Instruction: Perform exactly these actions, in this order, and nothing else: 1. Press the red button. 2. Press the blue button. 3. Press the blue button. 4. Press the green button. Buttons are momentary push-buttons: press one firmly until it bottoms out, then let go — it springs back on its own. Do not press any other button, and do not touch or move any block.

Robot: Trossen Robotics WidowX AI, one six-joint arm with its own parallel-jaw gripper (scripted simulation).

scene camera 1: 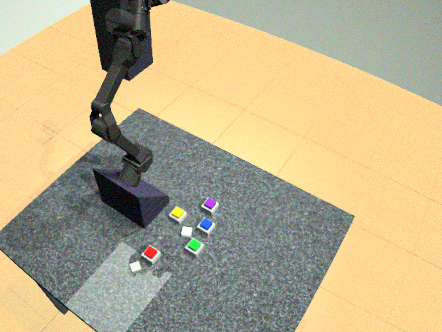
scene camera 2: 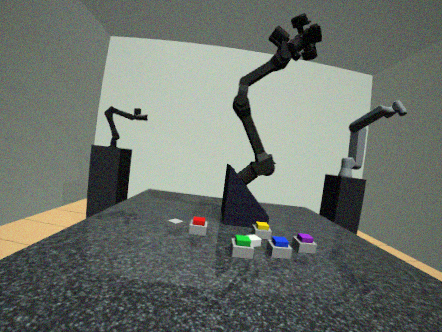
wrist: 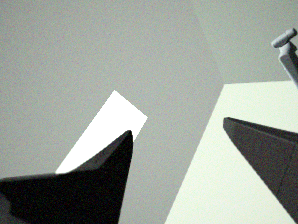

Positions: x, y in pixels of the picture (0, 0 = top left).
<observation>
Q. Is my gripper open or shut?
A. Open.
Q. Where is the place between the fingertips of my gripper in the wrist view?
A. At 176, 128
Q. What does my gripper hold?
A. Nothing.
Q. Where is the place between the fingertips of my gripper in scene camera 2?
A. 312, 30
</observation>
